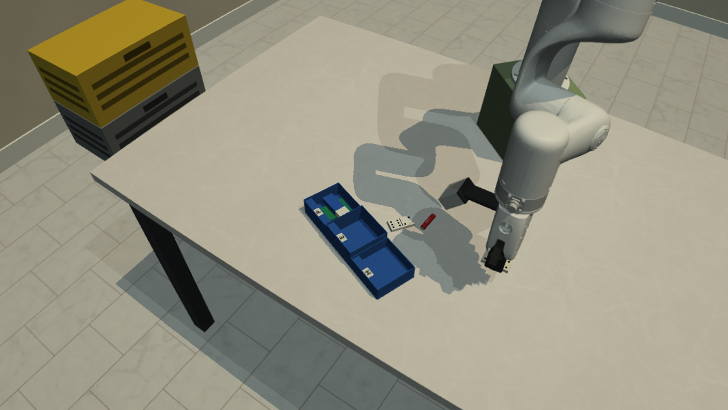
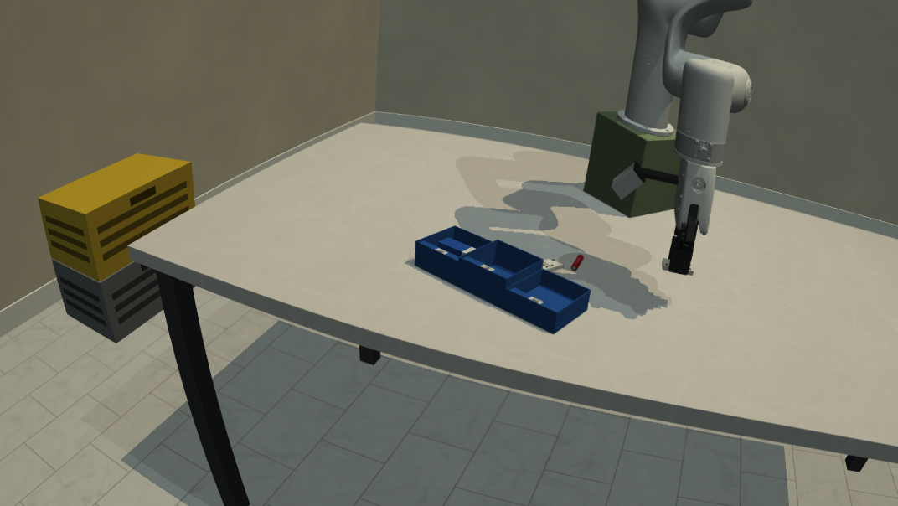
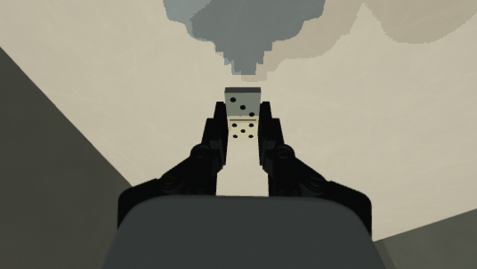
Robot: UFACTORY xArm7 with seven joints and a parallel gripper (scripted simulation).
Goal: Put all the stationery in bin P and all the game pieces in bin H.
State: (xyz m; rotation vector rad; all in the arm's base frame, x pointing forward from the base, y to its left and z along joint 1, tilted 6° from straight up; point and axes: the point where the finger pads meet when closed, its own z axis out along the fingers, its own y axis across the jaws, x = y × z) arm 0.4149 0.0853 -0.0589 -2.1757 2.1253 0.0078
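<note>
The red cylinder lies 70 mm behind my hand, 160 mm to the right of it and 80 mm below it. Round my hand: blue-and-white eraser 10 mm ahead, 320 mm to the right, 60 mm below; then blue three-part bin 50 mm ahead, 260 mm to the right, 60 mm below; then green block 10 mm ahead, 330 mm to the right, 70 mm below.
</note>
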